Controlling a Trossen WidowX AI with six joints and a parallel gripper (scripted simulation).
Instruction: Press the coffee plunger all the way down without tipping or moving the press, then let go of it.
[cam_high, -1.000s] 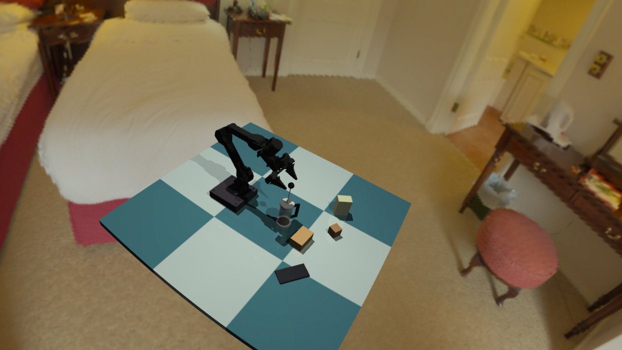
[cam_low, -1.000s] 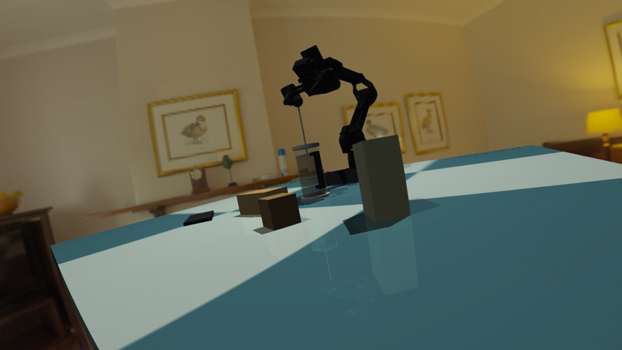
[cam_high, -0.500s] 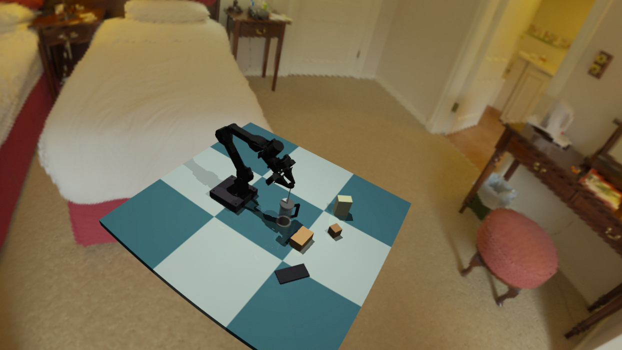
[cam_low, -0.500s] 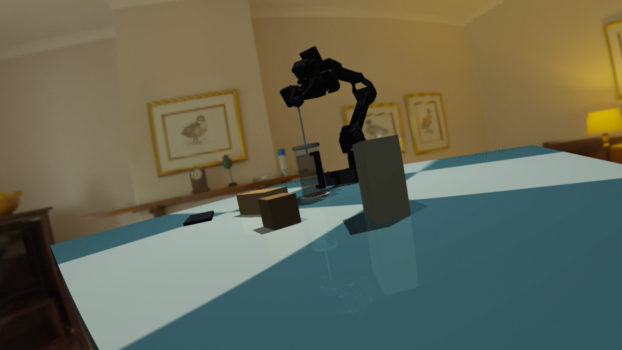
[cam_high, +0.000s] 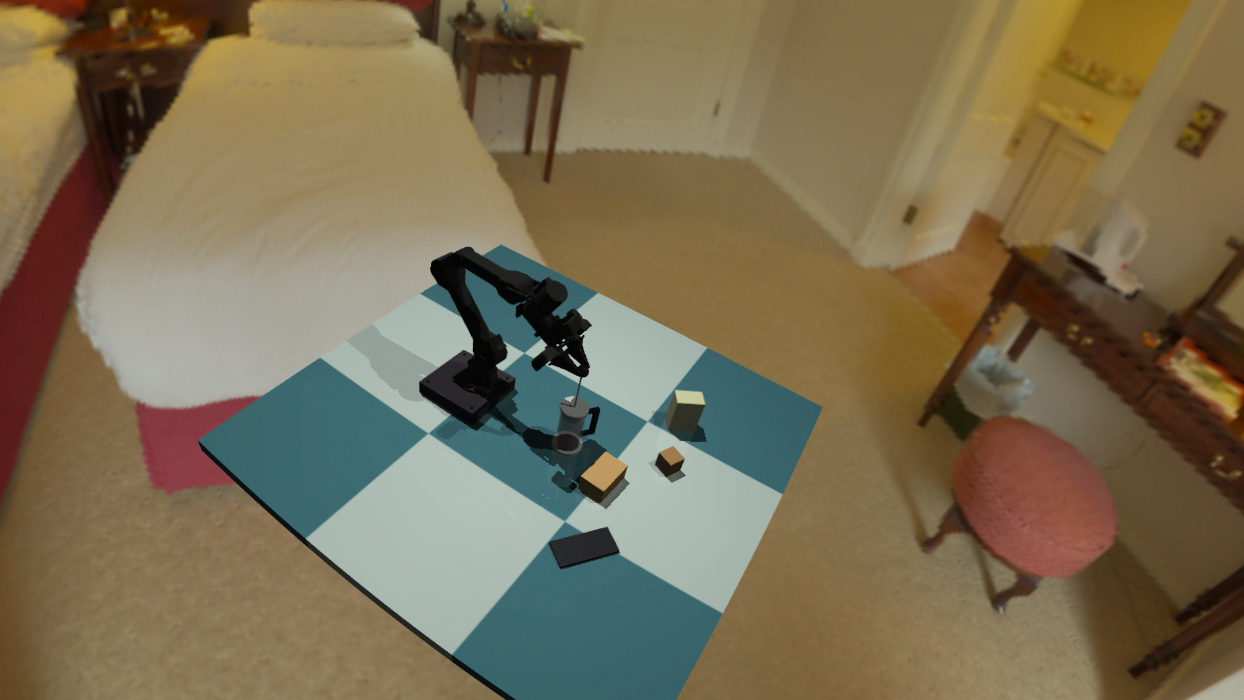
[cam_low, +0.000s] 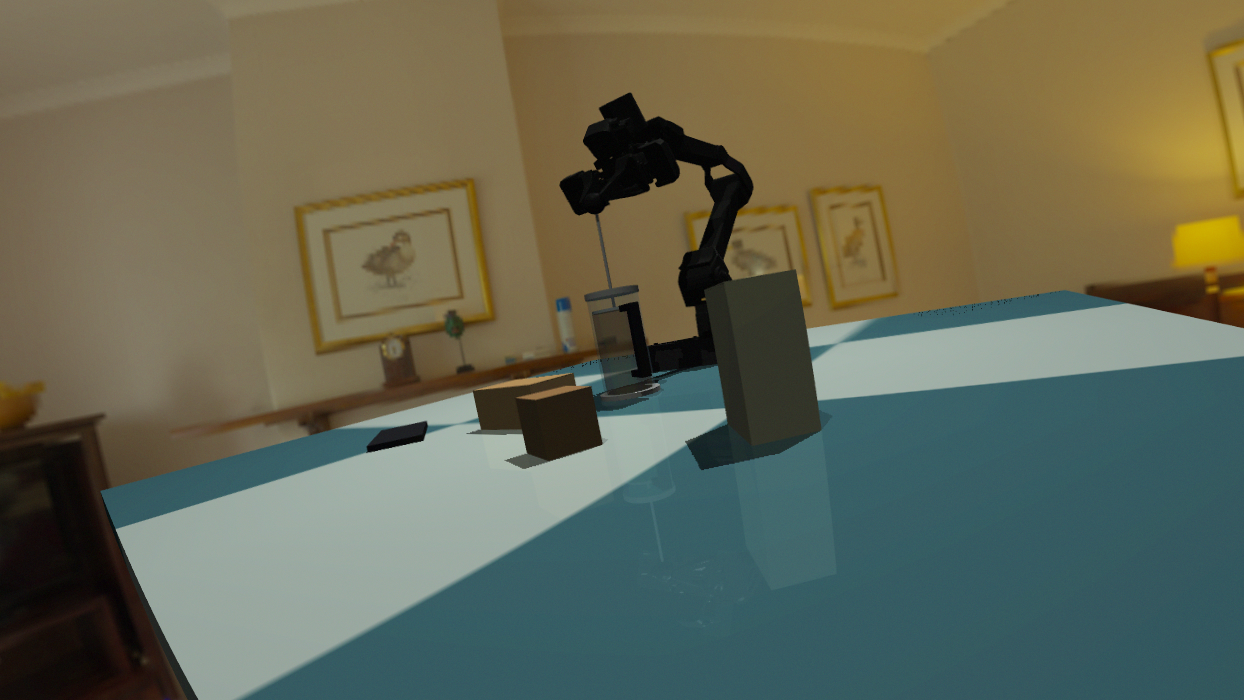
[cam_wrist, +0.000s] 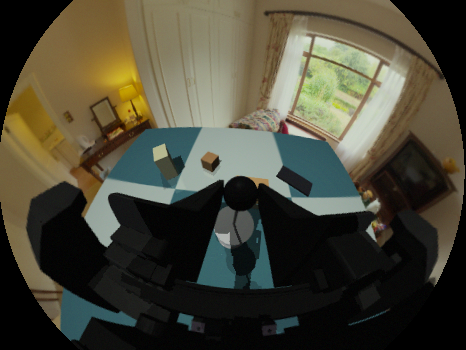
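The glass coffee press lies 140 mm below my gripper tip and 10 mm to the left of it. The rest, counted from my gripper tip: tan box (240 mm below, 140 mm ahead, 30 mm to the right); then flat black slab (260 mm below, 240 mm ahead, 210 mm to the right).
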